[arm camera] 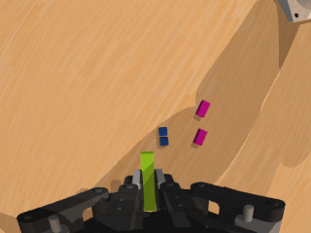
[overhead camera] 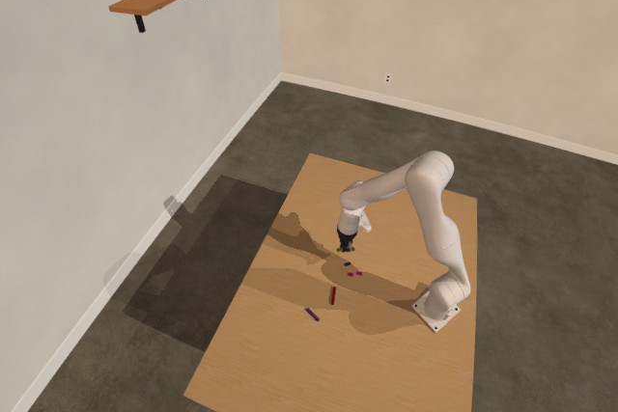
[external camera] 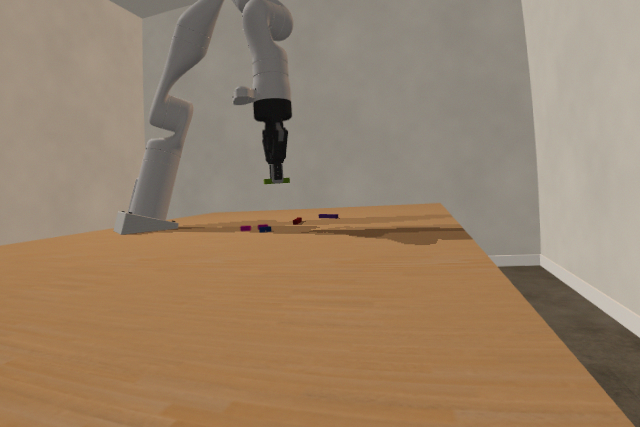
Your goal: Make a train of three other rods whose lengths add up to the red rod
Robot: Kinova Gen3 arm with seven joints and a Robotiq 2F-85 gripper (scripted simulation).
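My gripper is now 50 mm past the red rod, 150 mm to the right of it and 110 mm above it. From my hand the other things lie so: lime-green rod (10 mm below); then purple rod (10 mm behind, 260 mm to the left, 110 mm below).
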